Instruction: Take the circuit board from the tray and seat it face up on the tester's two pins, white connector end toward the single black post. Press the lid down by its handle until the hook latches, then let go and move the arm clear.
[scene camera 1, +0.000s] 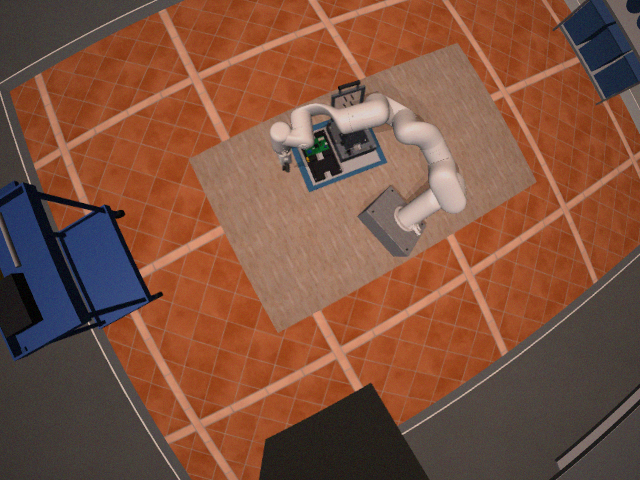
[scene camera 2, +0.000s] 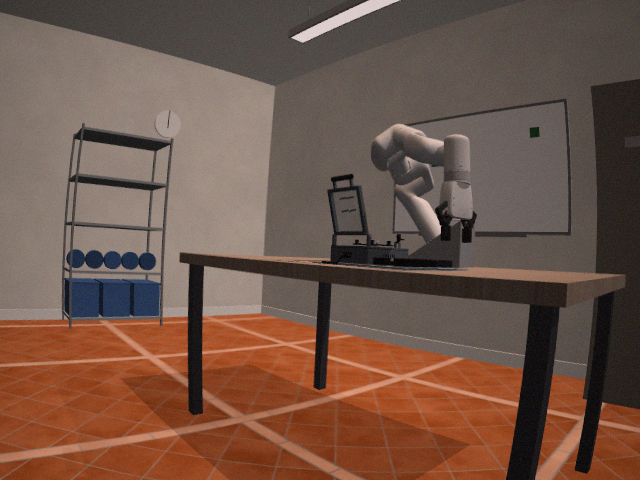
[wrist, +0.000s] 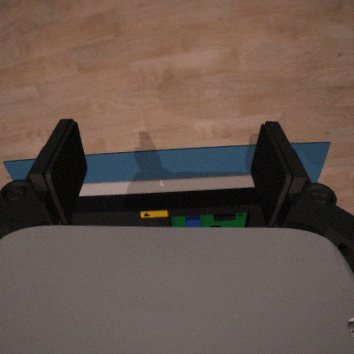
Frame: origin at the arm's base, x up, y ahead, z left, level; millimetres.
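Seen in the pictures: gripper, fingertip midpoint: (scene camera 2: 456, 241) (wrist: 168, 143); arm's base, origin of the base link: (scene camera 1: 404, 219) (scene camera 2: 439, 243).
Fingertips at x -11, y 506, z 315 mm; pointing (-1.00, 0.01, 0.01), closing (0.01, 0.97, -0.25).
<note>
Offsets run from my fingertips to a thing's top centre. "spot": to the spot under its first point. Level surfaces: height alone.
The green circuit board {dy -2, dx -54, dz -173 mm} (scene camera 1: 317, 147) (wrist: 206, 220) lies in one end of the black tray {spot: dy -108, dx -63, dz -149 mm} (scene camera 1: 323, 167) (wrist: 165, 198); my gripper body hides most of it in the wrist view. The tester (scene camera 1: 368, 148) (scene camera 2: 351, 253) stands beside the tray. Its lid (scene camera 2: 362, 209) stands open, nearly upright, with the black handle {dy +75, dx +194, dz -359 mm} (scene camera 1: 348, 85) (scene camera 2: 342, 178) at the top. My gripper (scene camera 1: 285, 166) (scene camera 2: 456, 235) (wrist: 168, 143) is open and empty, pointing down above the outer long side of the tray. The tester's pins and single post cannot be made out clearly.
Tray and tester rest on a blue-bordered mat {dx -80 mm} (scene camera 1: 347, 176) (wrist: 210, 157) on the wooden table (scene camera 1: 310, 248) (scene camera 2: 361, 276). The arm's grey base (scene camera 1: 382, 222) stands on the table, and the arm passes over the tester. A blue trolley and a shelf rack (scene camera 2: 121, 139) stand away from the table.
</note>
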